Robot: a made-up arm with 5 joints. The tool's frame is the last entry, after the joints.
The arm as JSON. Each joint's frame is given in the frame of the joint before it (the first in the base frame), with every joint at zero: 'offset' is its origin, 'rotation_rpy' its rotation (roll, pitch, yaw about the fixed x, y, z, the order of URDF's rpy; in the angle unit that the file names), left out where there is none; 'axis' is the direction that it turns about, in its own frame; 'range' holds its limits. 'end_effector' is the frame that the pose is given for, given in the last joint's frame.
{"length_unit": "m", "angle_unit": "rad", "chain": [
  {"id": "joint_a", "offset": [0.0, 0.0, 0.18], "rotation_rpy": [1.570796, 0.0, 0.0], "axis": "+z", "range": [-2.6, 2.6]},
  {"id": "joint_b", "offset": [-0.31, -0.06, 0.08], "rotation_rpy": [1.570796, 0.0, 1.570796], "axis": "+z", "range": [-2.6, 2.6]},
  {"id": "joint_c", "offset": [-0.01, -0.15, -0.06], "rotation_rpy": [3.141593, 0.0, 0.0], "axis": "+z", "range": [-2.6, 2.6]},
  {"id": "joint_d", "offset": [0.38, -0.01, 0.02], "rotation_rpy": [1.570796, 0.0, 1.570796], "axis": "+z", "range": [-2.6, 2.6]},
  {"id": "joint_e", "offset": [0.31, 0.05, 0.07], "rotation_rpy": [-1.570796, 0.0, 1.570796], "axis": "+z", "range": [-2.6, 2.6]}
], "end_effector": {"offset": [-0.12, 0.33, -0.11], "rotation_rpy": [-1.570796, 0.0, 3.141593]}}
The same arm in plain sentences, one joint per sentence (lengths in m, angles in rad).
The arm has five revolute joints in a row. What follows holds with every joint at zero, and every direction is one of the base frame's.
Joint 1 sits 0.18 m along +z from the base frame's origin and rotates about -y, from -2.6 to 2.6 rad.
Joint 2 sits 0.31 m along -x and 0.08 m along -y and 0.06 m along -z from joint 1 and rotates about +x, from -2.6 to 2.6 rad.
Joint 3 sits 0.06 m along -x and 0.15 m along +y and 0.01 m along -z from joint 2 and rotates about -x, from -2.6 to 2.6 rad.
Joint 4 sits 0.02 m along -x and 0.01 m along -y and 0.38 m along +z from joint 3 and rotates about +z, from -2.6 to 2.6 rad.
Joint 5 sits 0.05 m along -x and 0.31 m along +y and 0.07 m along +z from joint 4 and rotates about -y, from -2.6 to 2.6 rad.
The tool frame, which is the frame that the pose is given for, sits 0.12 m along +x and 0.11 m along +y and 0.33 m along -z from joint 5; its axes are the base frame's turned by roll 0, pitch 0 and yaw 0 rad (as in URDF: about the fixed x, then y, then z).

